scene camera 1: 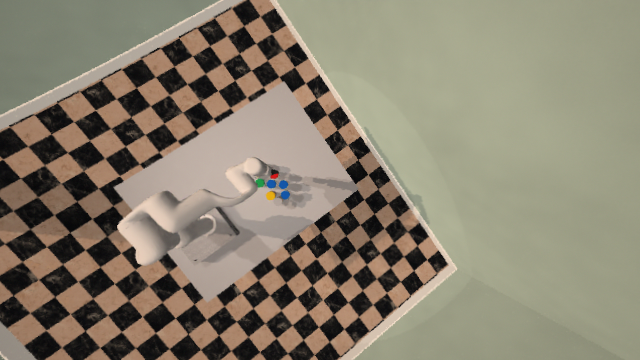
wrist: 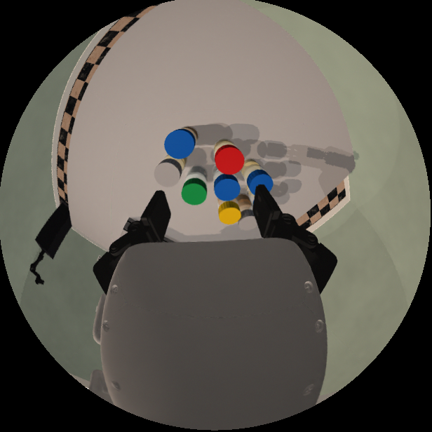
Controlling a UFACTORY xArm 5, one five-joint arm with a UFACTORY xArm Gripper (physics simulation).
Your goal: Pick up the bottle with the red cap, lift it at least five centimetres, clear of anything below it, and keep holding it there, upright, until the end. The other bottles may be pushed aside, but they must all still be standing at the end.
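Frame: origin at the arm's base, x back, y left, z down, level; millimetres.
Seen in the pictures: arm's base, link origin: (scene camera 1: 206, 224).
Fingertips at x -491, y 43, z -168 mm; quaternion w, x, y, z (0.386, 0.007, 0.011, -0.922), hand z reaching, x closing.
Note:
Pixels of each thing's top centre, then the offset from my fingertips to it. Level surfaces: height alone.
- red-capped bottle, top centre: (scene camera 1: 273, 174) dx -20, dy -33, dz +131 mm
- yellow-capped bottle, top centre: (scene camera 1: 270, 195) dx +75, dy -130, dz +131 mm
- further blue-capped bottle, top centre: (scene camera 1: 285, 195) dx -1, dy -180, dz +131 mm
- grey table top, surface height: dz +236 mm
The red-capped bottle (scene camera 1: 274, 175) (wrist: 229, 159) stands upright among the others. A blue-capped bottle (scene camera 1: 271, 184) (wrist: 227, 187) is close beside it. Another blue-capped bottle (scene camera 1: 283, 184) (wrist: 260, 181) stands to its right in the wrist view, and a green-capped one (scene camera 1: 260, 183) (wrist: 194, 192) to its lower left there. My gripper (wrist: 210, 199) is open with nothing between its fingers. In the wrist view the red cap lies beyond the fingertips, and the right fingertip overlaps the edge of the right blue cap. In the scene view the arm's wrist largely hides the gripper.
A yellow-capped bottle (scene camera 1: 270, 195) (wrist: 229, 212), a white-capped one (wrist: 167, 172) and another blue-capped one (wrist: 180, 144) stand nearby. A further blue-capped bottle (scene camera 1: 285, 195) shows in the scene view. A pale cap (wrist: 247, 222) is partly hidden near the right finger. The grey table top (scene camera 1: 280, 115) (wrist: 200, 75) carries them.

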